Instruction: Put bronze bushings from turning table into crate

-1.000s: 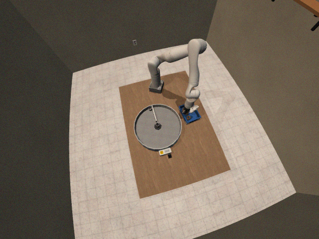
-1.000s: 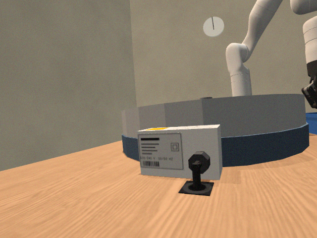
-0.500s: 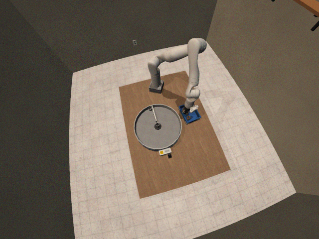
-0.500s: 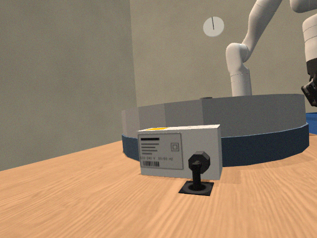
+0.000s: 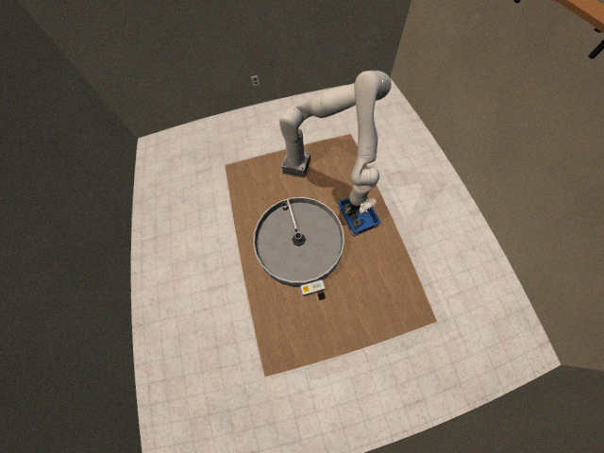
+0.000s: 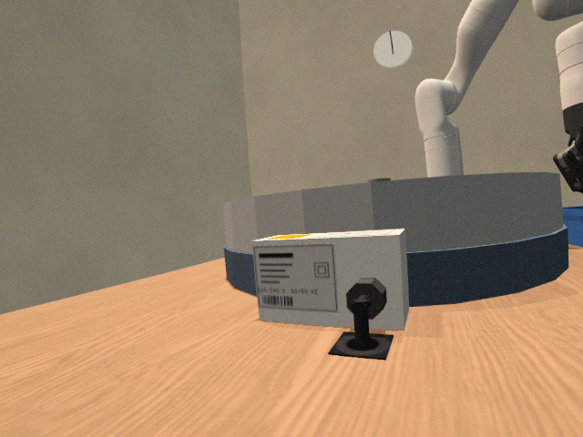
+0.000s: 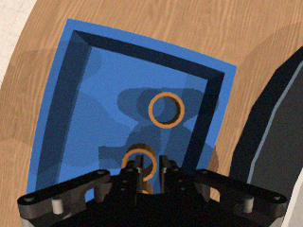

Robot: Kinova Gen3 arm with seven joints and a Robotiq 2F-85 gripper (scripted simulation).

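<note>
Now: hand 1 cm short of the blue crate, 3 cm to the right of it and 2 cm above it. Also, from my hand: turning table (4 cm ahead, 31 cm to the right).
</note>
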